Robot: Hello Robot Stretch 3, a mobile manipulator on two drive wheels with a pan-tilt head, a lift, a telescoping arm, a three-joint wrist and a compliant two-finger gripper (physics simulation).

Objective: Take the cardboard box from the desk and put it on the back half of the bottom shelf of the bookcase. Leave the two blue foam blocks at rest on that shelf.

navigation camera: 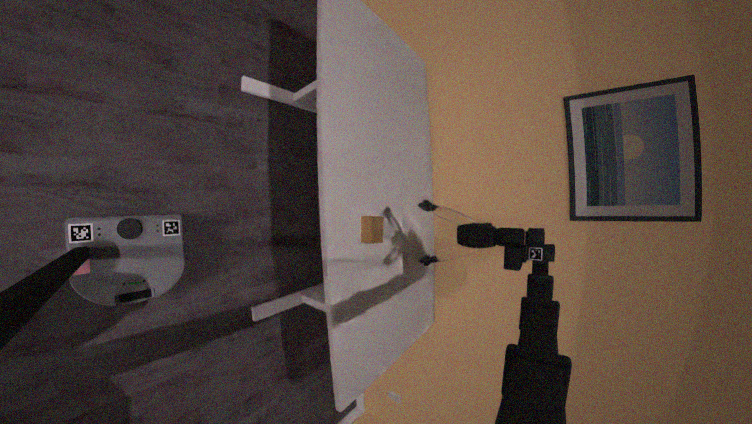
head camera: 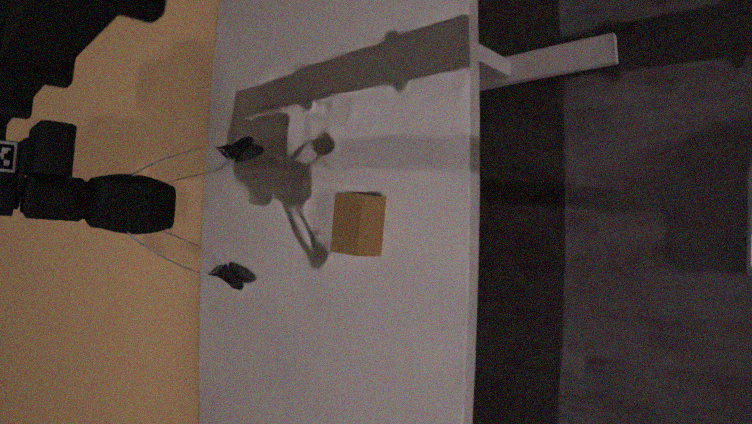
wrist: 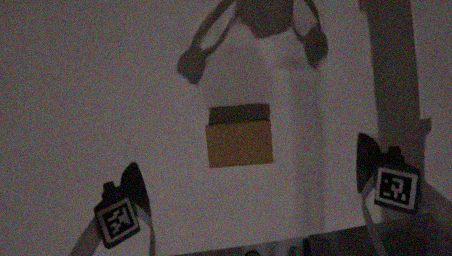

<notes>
I see my gripper (head camera: 256, 213), a cardboard box (head camera: 358, 221), a white desk (head camera: 386, 105) and a framed picture (navigation camera: 634, 152).
The cardboard box is seen too in the wrist view (wrist: 240, 142). My gripper shows as well in the navigation camera view (navigation camera: 419, 232) and in the wrist view (wrist: 247, 168). The white desk shows as well in the navigation camera view (navigation camera: 374, 158) and in the wrist view (wrist: 93, 93).
</notes>
